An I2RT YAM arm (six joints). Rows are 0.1 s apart.
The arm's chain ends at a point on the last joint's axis. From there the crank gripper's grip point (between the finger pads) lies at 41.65 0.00 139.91 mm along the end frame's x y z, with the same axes.
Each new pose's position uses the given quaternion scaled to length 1; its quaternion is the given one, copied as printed.
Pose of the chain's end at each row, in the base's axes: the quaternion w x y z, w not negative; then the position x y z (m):
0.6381 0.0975 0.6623 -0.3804 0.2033 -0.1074 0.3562
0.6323 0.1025 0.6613 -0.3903 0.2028 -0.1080 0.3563
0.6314 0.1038 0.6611 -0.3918 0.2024 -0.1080 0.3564
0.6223 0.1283 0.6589 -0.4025 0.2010 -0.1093 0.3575
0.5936 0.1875 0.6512 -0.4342 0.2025 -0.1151 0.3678
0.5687 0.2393 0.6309 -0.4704 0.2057 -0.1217 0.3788
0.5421 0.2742 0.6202 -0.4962 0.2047 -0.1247 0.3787
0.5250 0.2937 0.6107 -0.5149 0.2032 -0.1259 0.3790
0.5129 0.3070 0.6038 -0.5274 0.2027 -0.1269 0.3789
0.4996 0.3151 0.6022 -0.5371 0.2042 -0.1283 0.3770
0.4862 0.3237 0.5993 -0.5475 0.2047 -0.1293 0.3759
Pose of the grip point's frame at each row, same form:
0.6381 0.0975 0.6623 -0.3804 0.3042 -0.2101 0.3324
0.6323 0.1025 0.6613 -0.3903 0.3011 -0.2133 0.3327
0.6314 0.1038 0.6611 -0.3918 0.3003 -0.2137 0.3328
0.6223 0.1283 0.6589 -0.4025 0.2933 -0.2197 0.3328
0.5936 0.1875 0.6512 -0.4342 0.2785 -0.2366 0.3402
0.5687 0.2393 0.6309 -0.4704 0.2647 -0.2525 0.3520
0.5421 0.2742 0.6202 -0.4962 0.2498 -0.2607 0.3506
0.5250 0.2937 0.6107 -0.5149 0.2391 -0.2646 0.3511
0.5129 0.3070 0.6038 -0.5274 0.2322 -0.2672 0.3511
0.4996 0.3151 0.6022 -0.5371 0.2284 -0.2694 0.3485
0.4862 0.3237 0.5993 -0.5475 0.2234 -0.2712 0.3470

